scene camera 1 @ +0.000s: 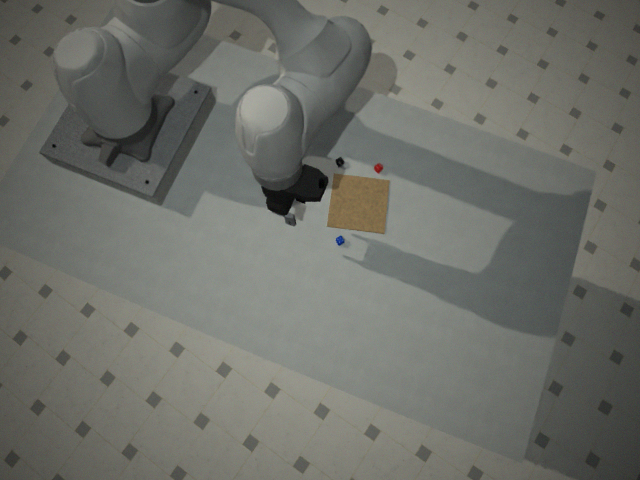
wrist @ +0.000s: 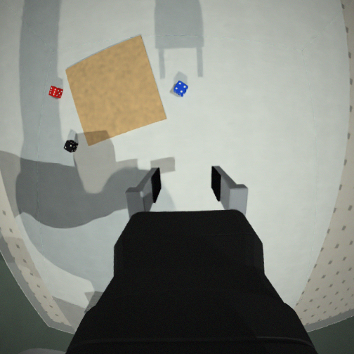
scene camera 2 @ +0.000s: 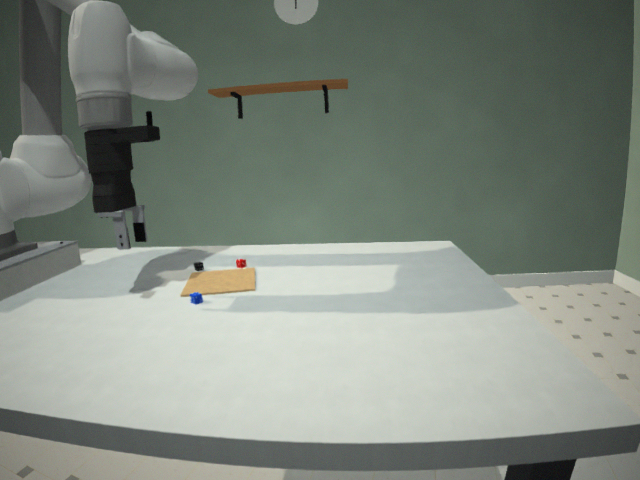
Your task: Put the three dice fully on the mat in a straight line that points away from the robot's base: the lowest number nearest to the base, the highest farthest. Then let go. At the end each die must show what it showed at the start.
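Places are measured from the arm's base along level axes (x back, y right, z up), in metres.
Where they show: gripper, fingertip midpoint: (scene camera 1: 295,212) (scene camera 2: 133,245); arm's base at its link origin: (scene camera 1: 128,121).
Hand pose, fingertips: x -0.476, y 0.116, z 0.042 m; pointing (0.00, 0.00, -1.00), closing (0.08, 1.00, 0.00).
Observation:
Each offset is from my fingertips to the top centre of the thing. Level surfaces: height alone.
The tan mat {dx -0.124, dy -0.102, dz -0.103 m} (scene camera 1: 358,204) (scene camera 2: 222,282) (wrist: 117,90) lies flat on the table. All three dice lie beside it. The blue die {dx -0.108, dy +0.005, dz -0.091 m} (scene camera 1: 339,240) (scene camera 2: 196,298) (wrist: 181,88) shows four pips on top in the wrist view. The red die {dx -0.146, dy -0.205, dz -0.091 m} (scene camera 1: 378,167) (scene camera 2: 240,262) (wrist: 56,92) appears to show six. The black die {dx -0.049, dy -0.192, dz -0.091 m} (scene camera 1: 339,162) (scene camera 2: 198,266) (wrist: 71,145) lies near the mat's corner nearer the base, on the red die's side; its top number is too small to read surely. My gripper (scene camera 1: 296,210) (scene camera 2: 131,243) (wrist: 185,177) is open and empty, above the table on the base side of the mat.
The robot's base plate (scene camera 1: 175,149) (scene camera 2: 51,260) stands on the base side of the table {dz -0.107 m} (scene camera 1: 258,289) (scene camera 2: 310,361). A wooden shelf (scene camera 2: 279,87) is fixed to the wall behind. Arm shadows fall across the table and over one mat corner.

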